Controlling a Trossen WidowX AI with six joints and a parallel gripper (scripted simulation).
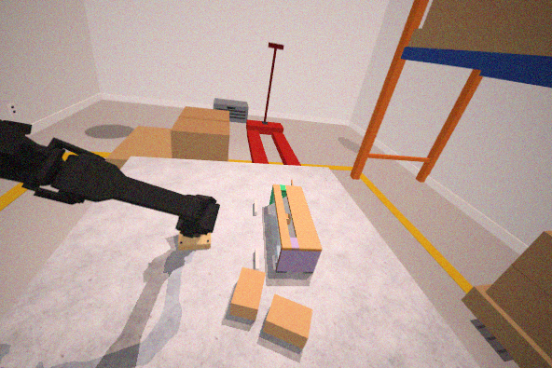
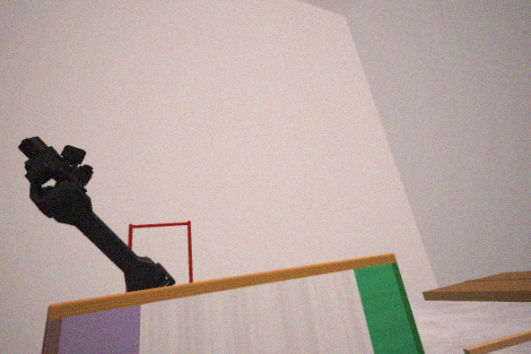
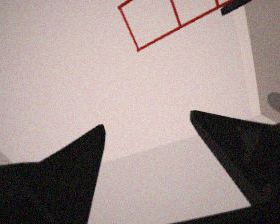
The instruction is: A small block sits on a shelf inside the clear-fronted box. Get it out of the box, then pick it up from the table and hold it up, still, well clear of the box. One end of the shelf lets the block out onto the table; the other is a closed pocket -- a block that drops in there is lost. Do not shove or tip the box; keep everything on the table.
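Right now my gripper tip is 72 cm short of the box, 48 cm above it and 34 cm to the right of it.
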